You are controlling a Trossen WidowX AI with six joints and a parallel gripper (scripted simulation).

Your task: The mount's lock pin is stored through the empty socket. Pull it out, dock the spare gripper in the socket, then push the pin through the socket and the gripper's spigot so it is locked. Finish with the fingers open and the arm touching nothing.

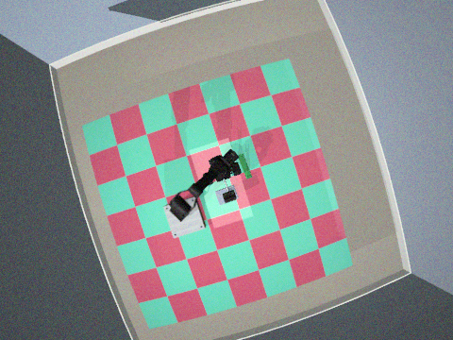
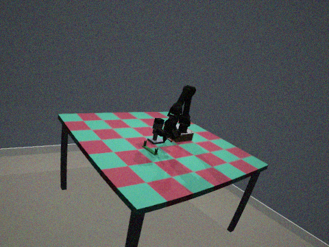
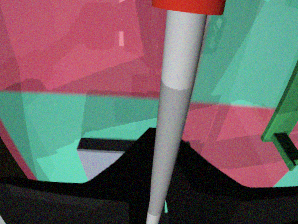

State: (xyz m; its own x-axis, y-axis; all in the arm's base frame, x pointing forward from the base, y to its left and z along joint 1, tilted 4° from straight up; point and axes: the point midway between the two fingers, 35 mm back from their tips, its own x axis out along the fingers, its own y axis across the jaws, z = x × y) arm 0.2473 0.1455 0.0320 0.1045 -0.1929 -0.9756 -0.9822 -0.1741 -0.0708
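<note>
Right now the mount is 1 cm ahead of my gripper tip and 10 cm to the right of it. Round my gripper tip: spare gripper 1 cm ahead, 10 cm to the right, 8 cm above; then cradle 12 cm ahead, 4 cm to the left, 2 cm below.
</note>
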